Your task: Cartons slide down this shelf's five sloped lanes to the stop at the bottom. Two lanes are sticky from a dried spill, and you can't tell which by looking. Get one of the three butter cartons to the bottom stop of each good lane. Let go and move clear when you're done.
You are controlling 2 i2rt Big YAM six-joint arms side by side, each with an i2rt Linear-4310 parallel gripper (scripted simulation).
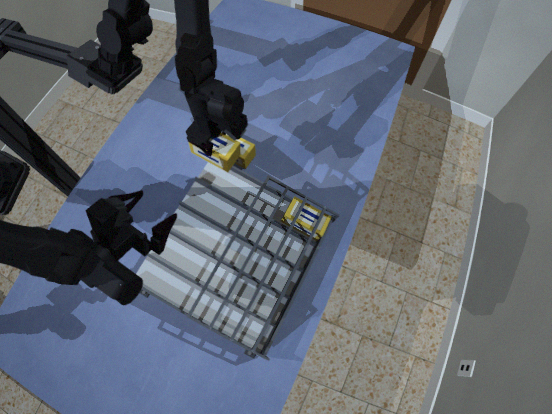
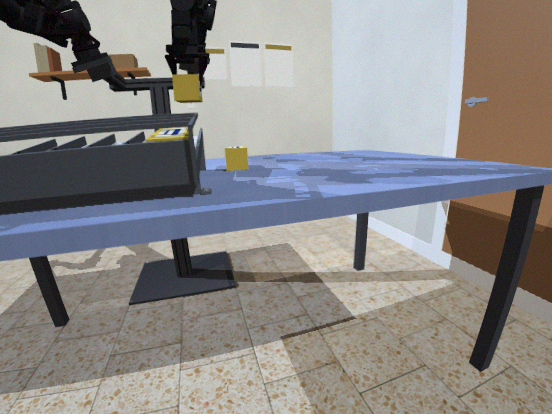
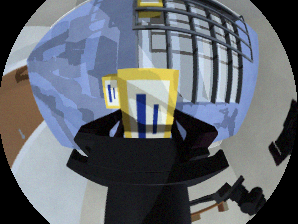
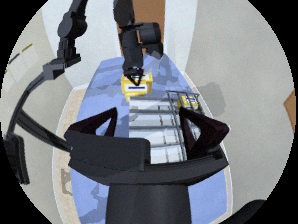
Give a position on a butter carton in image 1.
226, 151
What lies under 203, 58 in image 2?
My left gripper.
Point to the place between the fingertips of my right gripper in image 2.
90, 38
